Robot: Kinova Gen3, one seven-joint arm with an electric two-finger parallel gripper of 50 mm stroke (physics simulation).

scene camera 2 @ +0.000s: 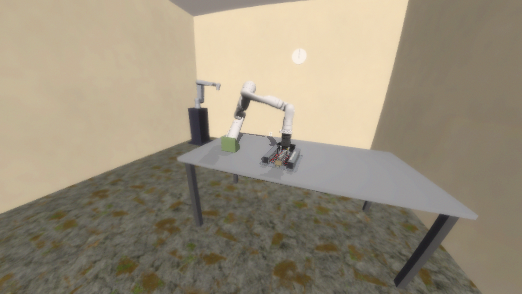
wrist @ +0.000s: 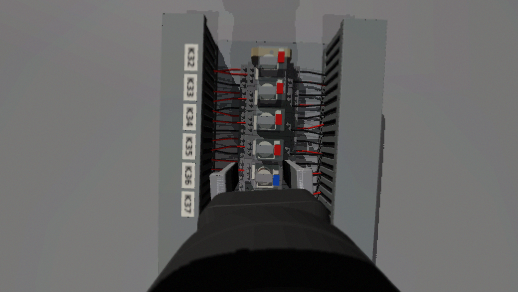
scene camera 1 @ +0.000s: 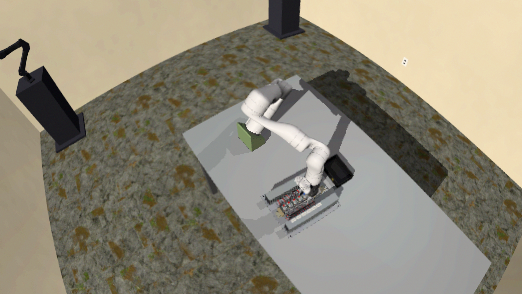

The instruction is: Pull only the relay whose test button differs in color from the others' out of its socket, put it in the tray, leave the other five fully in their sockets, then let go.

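Places are measured from the arm's base along level axes (x right, y back, z down), in millimetres.
Where they show: gripper, between the fingertips: [scene camera 2: 284, 154] [wrist: 260, 170] [scene camera 1: 304, 198]; arm's base, origin of its link: [scene camera 2: 231, 141] [scene camera 1: 252, 130].
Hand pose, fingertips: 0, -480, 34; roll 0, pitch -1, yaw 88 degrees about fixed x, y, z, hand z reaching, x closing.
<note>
Things, the pixels of their top centre, and the offset from my fingertips, as dx, dy, dz. "pt": a spot on its surface instead. Level surfaces: height alone.
- relay with the blue test button, centre of its top: [wrist: 268, 180] -4, +7, -25
- black tray, a spot on its surface: [scene camera 1: 339, 170] pt -280, +34, +41
- labelled, centre of its top: [wrist: 179, 164] [scene camera 1: 313, 210] [scene camera 2: 294, 154] +11, -82, -19
- plain, centre of its top: [wrist: 357, 171] [scene camera 1: 293, 183] [scene camera 2: 272, 150] +3, +97, -19
- grey table, height of its surface: dz +44
The relay with the blue test button [wrist: 266, 177] sits in the row of sockets in the wrist view, level with the gap between the fingertips. Relays with red buttons stand beyond it in the row, such as the nearest one [wrist: 266, 149] and the far one [wrist: 269, 61]. The sixth relay is hidden behind the gripper body. My gripper [wrist: 260, 170] [scene camera 1: 311, 194] [scene camera 2: 285, 147] is open, one finger on each side of the blue-button relay, with nothing held. The exact finger height is hard to tell. The black tray [scene camera 1: 339, 170] stands beside the rail assembly's end.
Two grey wire ducts, one labelled [wrist: 172, 125] and one plain [wrist: 362, 125], flank the relay row. Thin red and black wires run from the ducts to the sockets. A green block [scene camera 1: 251, 137] [scene camera 2: 229, 144] is at the arm's base on the grey table [scene camera 1: 400, 225] [scene camera 2: 350, 172].
</note>
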